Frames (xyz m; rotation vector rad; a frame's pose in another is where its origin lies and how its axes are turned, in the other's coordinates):
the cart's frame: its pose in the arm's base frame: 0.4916 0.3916 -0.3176 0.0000 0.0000 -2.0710
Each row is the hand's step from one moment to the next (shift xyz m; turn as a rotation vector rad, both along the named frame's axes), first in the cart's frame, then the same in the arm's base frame.
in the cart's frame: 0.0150 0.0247 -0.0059 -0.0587 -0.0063 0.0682
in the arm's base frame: 0.0145 -0.0250 -0.0059 0.0226 0.0545 0.0682
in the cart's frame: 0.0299 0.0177 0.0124 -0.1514 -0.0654 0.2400
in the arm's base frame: 0.0012 -0.0347 0.0124 0.0152 0.1642 0.2400
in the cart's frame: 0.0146 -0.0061 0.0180 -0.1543 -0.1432 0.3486
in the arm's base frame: -0.0124 -0.0099 0.0180 -0.0517 0.2041 0.3486
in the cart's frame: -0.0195 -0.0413 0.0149 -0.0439 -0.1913 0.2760
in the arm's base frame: -0.0269 0.0369 0.0149 -0.1468 0.1303 0.2760
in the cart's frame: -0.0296 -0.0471 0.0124 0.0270 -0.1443 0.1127
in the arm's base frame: -0.0271 0.0486 0.0124 -0.1396 0.0455 0.1127
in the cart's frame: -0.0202 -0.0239 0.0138 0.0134 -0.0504 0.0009
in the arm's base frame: -0.0113 0.0292 0.0138 -0.0507 0.0124 0.0009
